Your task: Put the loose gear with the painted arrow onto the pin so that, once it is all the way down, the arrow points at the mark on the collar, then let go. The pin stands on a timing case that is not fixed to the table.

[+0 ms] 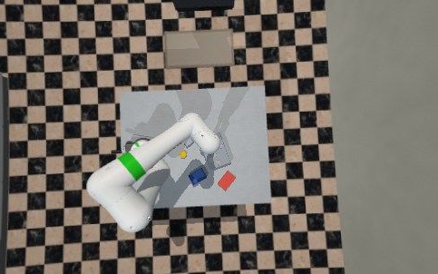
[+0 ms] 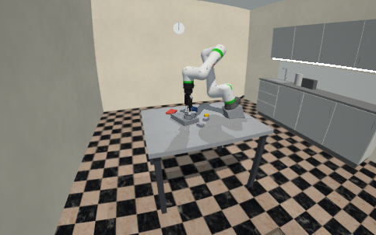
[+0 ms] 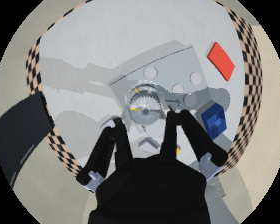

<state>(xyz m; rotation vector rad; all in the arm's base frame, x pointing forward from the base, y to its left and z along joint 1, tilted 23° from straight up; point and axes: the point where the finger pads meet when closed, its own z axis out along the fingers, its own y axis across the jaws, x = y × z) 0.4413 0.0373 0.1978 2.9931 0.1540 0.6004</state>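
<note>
The grey gear is 20 mm below my hand. Round my hand: blue block: 120 mm behind, 240 mm to the right, 100 mm below; red block: 100 mm ahead, 290 mm to the right, 110 mm below; small yellow piece: 220 mm behind, 80 mm to the right, 110 mm below.
</note>
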